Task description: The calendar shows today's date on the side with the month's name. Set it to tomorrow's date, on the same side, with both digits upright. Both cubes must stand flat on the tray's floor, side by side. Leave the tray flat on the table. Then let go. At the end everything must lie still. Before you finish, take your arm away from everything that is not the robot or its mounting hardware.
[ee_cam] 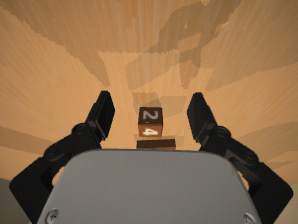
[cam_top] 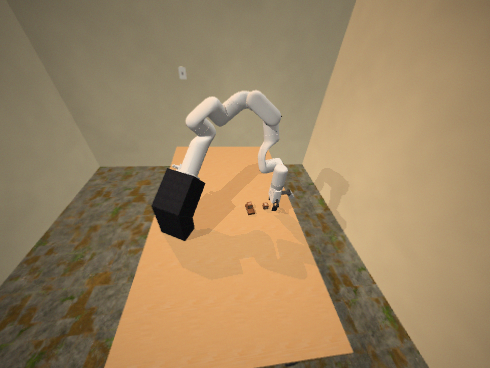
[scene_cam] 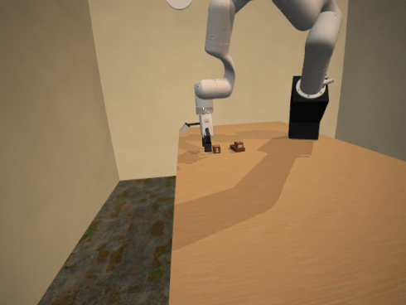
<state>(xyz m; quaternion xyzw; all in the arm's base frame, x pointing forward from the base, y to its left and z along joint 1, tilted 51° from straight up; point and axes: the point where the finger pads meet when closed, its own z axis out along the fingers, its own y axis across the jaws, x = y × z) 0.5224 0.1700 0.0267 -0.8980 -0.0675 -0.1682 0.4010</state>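
The brown digit cube is 4 cm behind my hand, 1 cm to the right of it and 1 cm below it.
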